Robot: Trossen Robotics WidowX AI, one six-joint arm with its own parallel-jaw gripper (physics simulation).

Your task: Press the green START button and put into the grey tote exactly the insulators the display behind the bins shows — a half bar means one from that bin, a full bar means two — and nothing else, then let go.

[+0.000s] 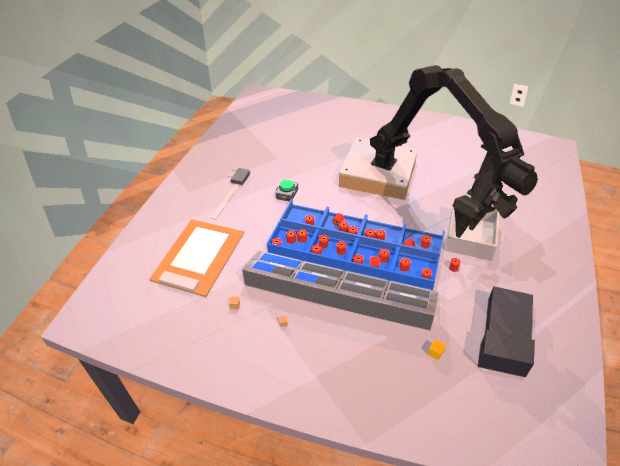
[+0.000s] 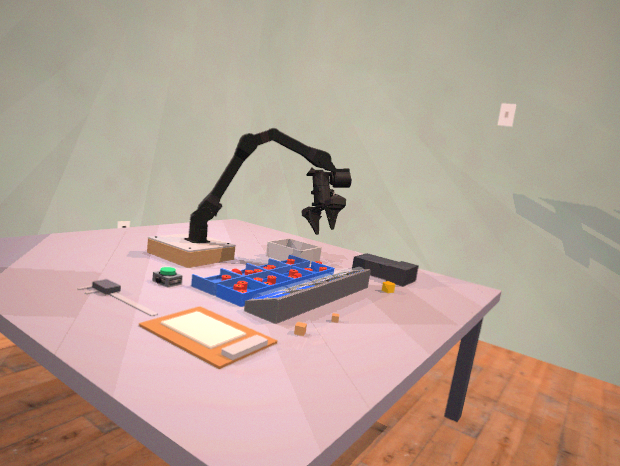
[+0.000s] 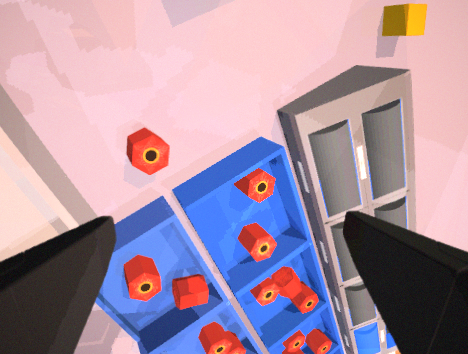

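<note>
My gripper [image 1: 464, 233] [image 2: 324, 230] [image 3: 231, 225] is open and empty, raised above the grey tote [image 1: 468, 249] [image 2: 280, 251]. A red insulator [image 1: 454, 264] [image 3: 150, 152] is on the table, outside the tote and near the right end of the blue bins [image 1: 421, 280] [image 2: 220, 295] [image 3: 220, 170]. Other red insulators lie in the bins. No insulator shows in the visible part of the tote; the gripper hides some of it. The display [image 1: 340, 300] [image 2: 310, 305] [image 3: 345, 92] shows a full back bar and a half front bar at far left, and a half front bar second from left. The START button [image 1: 286, 185] [image 2: 167, 271] is green.
A black block [image 1: 507, 328] [image 2: 385, 269] and a yellow cube [image 1: 436, 349] [image 2: 388, 287] [image 3: 404, 20] are beyond the display's right end. Two small orange cubes [image 1: 234, 302] [image 1: 283, 321] are in front. A clipboard [image 1: 161, 276] and a dark plug [image 1: 240, 175] are at left.
</note>
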